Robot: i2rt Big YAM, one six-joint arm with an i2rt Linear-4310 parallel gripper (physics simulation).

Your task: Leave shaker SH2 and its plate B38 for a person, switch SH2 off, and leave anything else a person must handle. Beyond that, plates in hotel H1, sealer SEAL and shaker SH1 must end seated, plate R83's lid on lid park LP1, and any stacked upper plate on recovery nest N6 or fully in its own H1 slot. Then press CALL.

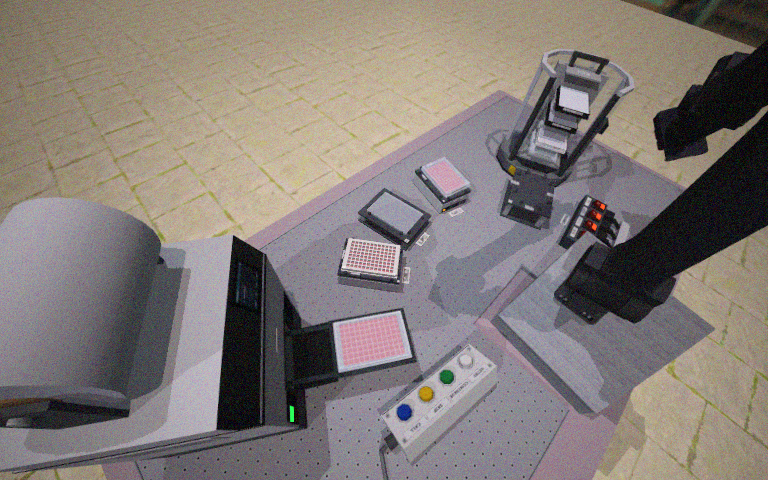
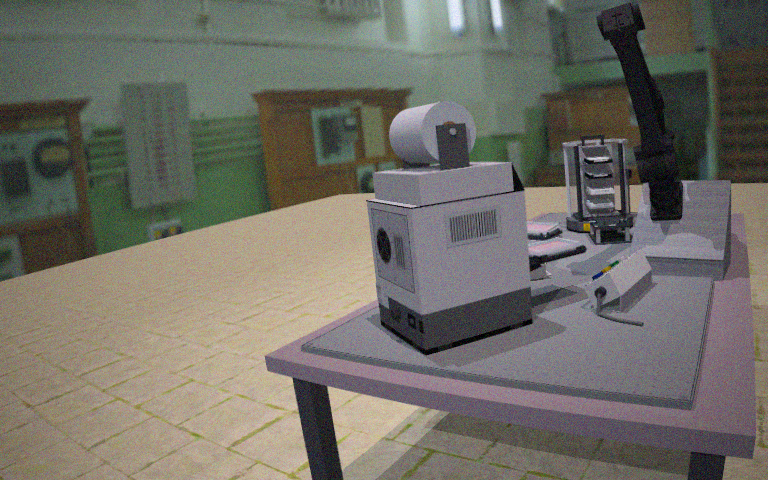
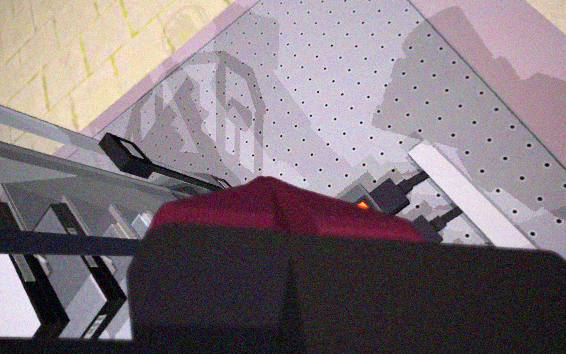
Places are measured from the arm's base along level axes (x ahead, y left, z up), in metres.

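Where they show: gripper, fingertip midpoint: (image 1: 663, 142) (image 3: 263, 191); arm's base at its link origin: (image 1: 592, 286) (image 2: 667, 202).
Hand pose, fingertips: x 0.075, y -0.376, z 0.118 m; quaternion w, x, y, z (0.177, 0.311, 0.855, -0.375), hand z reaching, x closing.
Observation:
Things, the pixels of their top centre, and the offset from my fingertips. "pt": a spot on its surface instead.
- switch strip at a spot on its surface: (image 1: 589, 220) pt dz -0.229, dx -0.003, dy +0.070 m
- lit orange switch at a spot on its surface: (image 3: 363, 204) pt dz -0.235, dx -0.010, dy -0.031 m
- lidded pink plate at its top centre: (image 1: 446, 173) (image 2: 536, 224) dz -0.205, dx +0.363, dy +0.279 m
- grey-topped dark nest at a spot on its surface: (image 1: 394, 216) pt dz -0.237, dx +0.359, dy +0.483 m
- white well plate at its top centre: (image 1: 371, 256) dz -0.213, dx +0.294, dy +0.619 m
- sealer at its top centre: (image 1: 12, 273) (image 2: 433, 104) dz +0.173, dx +0.273, dy +0.979 m
- button box at its top centre: (image 1: 447, 395) (image 2: 619, 260) dz -0.199, dx -0.014, dy +0.709 m
- white block at a spot on its surface: (image 3: 436, 172) pt dz -0.267, dx -0.091, dy -0.032 m
My gripper (image 3: 263, 191) is shut, its maroon tips together with nothing between them. It hovers over the perforated table, right by the switch strip (image 1: 589, 220). One lit orange switch (image 3: 363, 204) shows just beside the tips, and the rest of the strip is hidden under the fingers. Hotel H1 (image 1: 574, 59) (image 2: 596, 186) stands at the back right with several plates in its slots. A lidded pink plate (image 1: 445, 177), a grey-topped dark nest (image 1: 394, 216) and a white well plate (image 1: 372, 258) lie in a row.
The sealer (image 1: 201, 333) (image 2: 449, 257) stands at the left with a pink plate (image 1: 372, 340) on its drawn-out tray. A button box (image 1: 439, 400) has blue, yellow, green and white buttons. Black plugs (image 3: 388, 197) and a white block (image 3: 436, 172) lie beside the strip.

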